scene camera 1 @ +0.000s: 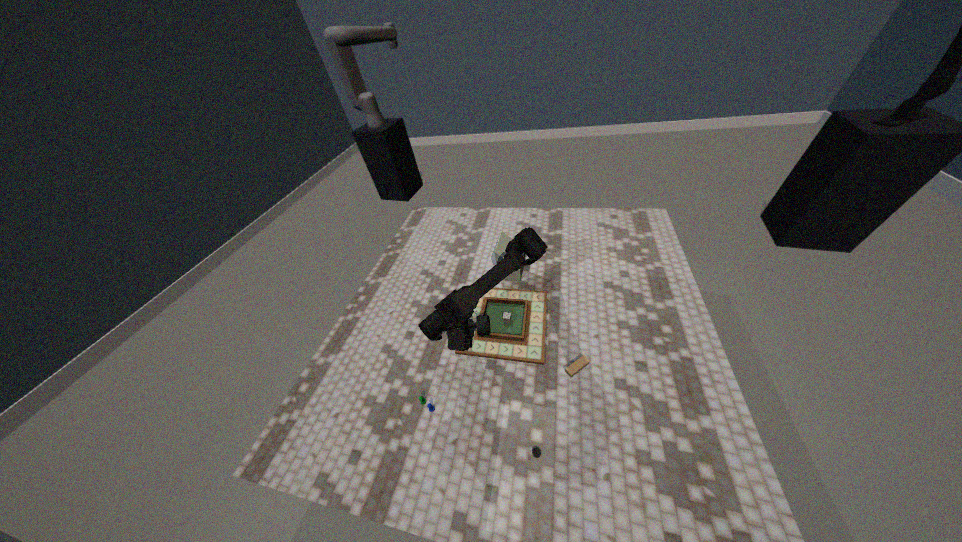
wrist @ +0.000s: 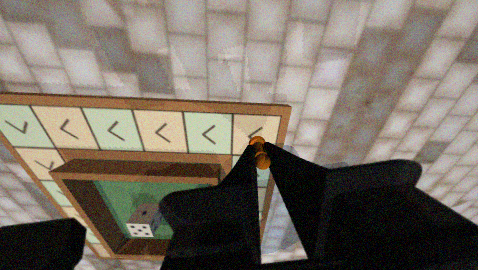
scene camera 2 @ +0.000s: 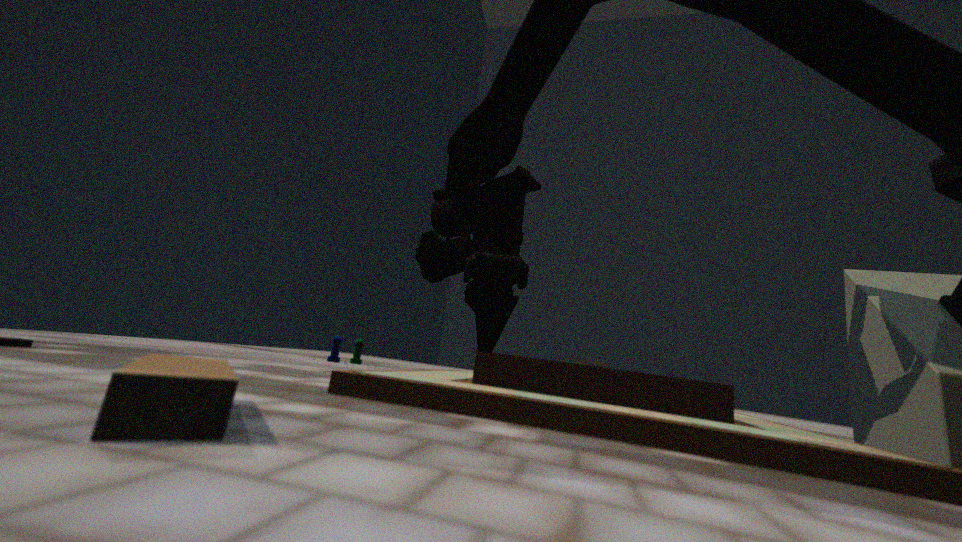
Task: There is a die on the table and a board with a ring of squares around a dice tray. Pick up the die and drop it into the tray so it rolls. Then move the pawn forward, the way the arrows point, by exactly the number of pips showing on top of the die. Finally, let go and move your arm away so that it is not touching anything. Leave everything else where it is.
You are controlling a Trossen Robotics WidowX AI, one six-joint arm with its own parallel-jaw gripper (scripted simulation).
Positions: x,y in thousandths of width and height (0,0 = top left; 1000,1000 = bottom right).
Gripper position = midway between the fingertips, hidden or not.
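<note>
An orange pawn is held in my gripper (scene camera 2: 503,663), and I can find the gripper in scene camera 1 (scene camera 1: 483,630) and in the wrist view (wrist: 541,550) too. There is a white die (wrist: 302,824). I also see a small wooden block (scene camera 2: 166,733), although in the wrist view that block is out of frame. A green dice tray (scene camera 1: 515,575) is here as well, and the wrist view gives me another look at the tray (wrist: 256,735).
</note>
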